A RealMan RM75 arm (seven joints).
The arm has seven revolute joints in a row. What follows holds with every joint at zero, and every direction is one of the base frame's.
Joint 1 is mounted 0.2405 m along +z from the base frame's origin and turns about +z.
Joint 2 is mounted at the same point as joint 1 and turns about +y.
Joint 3 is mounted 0.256 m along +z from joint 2 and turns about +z.
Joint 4 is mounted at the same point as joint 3 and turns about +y.
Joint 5 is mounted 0.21 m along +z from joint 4 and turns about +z.
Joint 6 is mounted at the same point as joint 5 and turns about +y.
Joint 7 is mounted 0.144 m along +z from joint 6 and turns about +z.
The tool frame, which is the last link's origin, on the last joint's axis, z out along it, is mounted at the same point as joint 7; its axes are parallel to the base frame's.
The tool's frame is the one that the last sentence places.
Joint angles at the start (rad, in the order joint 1, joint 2, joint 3, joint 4, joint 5, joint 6, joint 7):
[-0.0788, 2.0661, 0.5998, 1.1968, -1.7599, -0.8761, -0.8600]
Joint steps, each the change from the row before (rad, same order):
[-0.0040, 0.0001, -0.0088, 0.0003, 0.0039, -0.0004, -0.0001]
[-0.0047, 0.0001, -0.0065, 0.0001, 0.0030, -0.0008, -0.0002]
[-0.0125, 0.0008, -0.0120, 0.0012, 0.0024, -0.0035, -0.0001]
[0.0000, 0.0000, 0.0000, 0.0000, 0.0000, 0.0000, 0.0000]
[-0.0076, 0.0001, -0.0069, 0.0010, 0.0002, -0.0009, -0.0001]
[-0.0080, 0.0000, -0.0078, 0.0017, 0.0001, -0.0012, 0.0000]
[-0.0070, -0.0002, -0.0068, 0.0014, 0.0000, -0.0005, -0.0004]
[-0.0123, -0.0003, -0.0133, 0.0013, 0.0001, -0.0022, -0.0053]
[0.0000, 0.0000, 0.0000, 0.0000, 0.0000, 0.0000, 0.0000]
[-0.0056, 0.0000, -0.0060, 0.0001, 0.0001, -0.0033, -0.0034]
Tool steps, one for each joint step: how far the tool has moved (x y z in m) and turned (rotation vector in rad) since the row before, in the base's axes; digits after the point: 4 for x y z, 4 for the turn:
[0.0001, -0.0025, -0.0019, -0.0072, 0.0029, -0.0030]
[0.0005, -0.0022, -0.0014, -0.0049, 0.0019, -0.0042]
[0.0009, -0.0049, -0.0022, -0.0066, 0.0034, -0.0086]
[0.0000, 0.0000, 0.0000, 0.0000, 0.0000, 0.0000]
[0.0005, -0.0029, -0.0013, -0.0048, 0.0014, -0.0041]
[0.0002, -0.0031, -0.0014, -0.0050, 0.0020, -0.0037]
[0.0003, -0.0028, -0.0013, -0.0050, 0.0012, -0.0031]
[0.0006, -0.0052, -0.0024, -0.0098, -0.0032, -0.0047]
[0.0000, 0.0000, 0.0000, 0.0000, 0.0000, 0.0000]
[0.0004, -0.0023, -0.0008, -0.0024, -0.0030, -0.0024]

